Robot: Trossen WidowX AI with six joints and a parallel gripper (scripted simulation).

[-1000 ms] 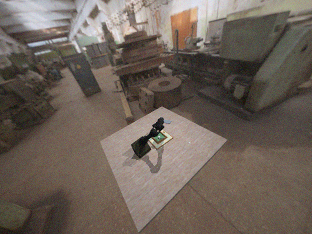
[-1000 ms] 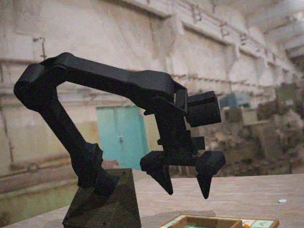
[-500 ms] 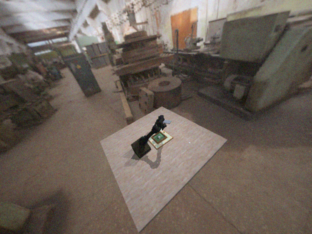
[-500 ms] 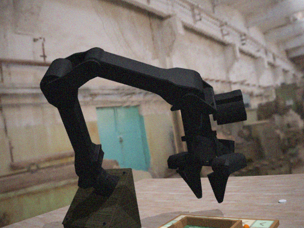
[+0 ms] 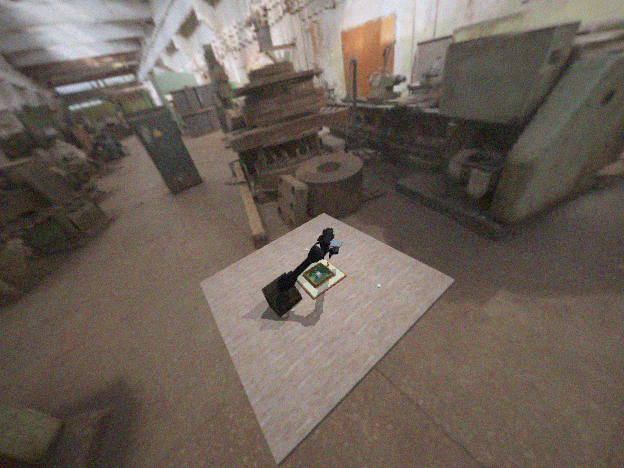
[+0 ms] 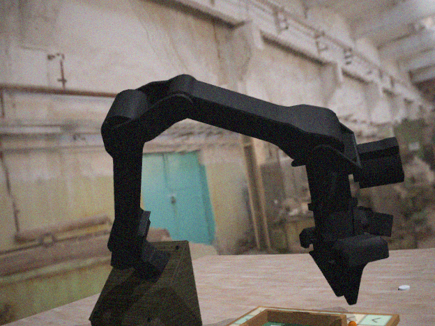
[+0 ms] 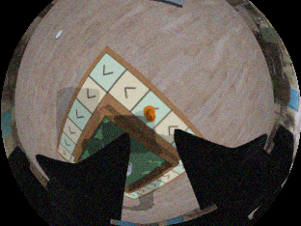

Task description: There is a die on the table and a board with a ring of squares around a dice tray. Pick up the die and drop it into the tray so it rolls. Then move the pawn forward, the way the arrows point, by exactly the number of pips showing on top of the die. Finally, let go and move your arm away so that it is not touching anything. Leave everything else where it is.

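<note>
Right now the orange pawn is 50 mm below my gripper tip. Also, from my gripper tip: grey-blue card 200 mm ahead, 180 mm to the left, 70 mm below; then white die 110 mm behind, 30 mm to the right, 50 mm below.
</note>
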